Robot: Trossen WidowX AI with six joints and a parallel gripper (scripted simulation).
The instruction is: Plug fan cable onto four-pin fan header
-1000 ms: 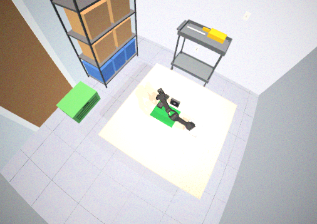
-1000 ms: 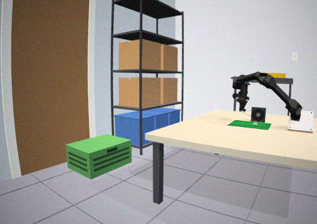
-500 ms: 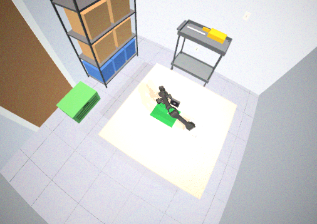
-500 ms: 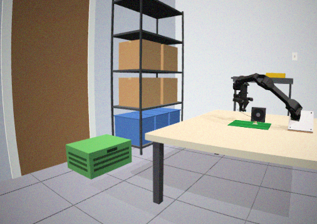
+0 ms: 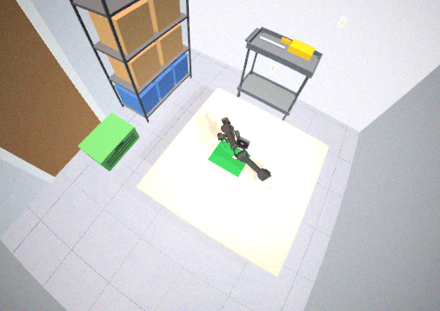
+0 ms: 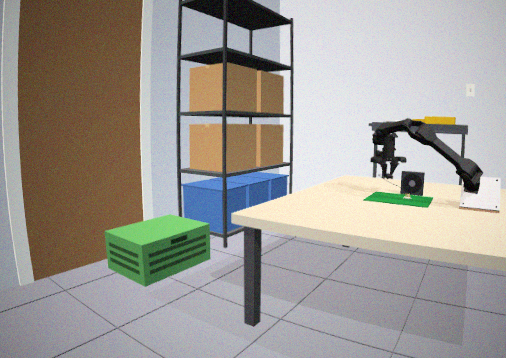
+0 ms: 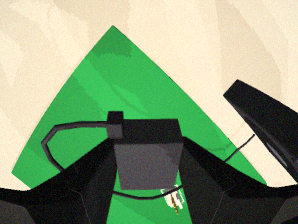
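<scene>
Right now the black fan is 11 cm behind my gripper tip, 7 cm to the right of it and 3 cm below it. Also, from my gripper tip: dark grey fan plug 1 cm behind, 1 cm to the left; green board 10 cm behind, 8 cm to the left, 11 cm below.
</scene>
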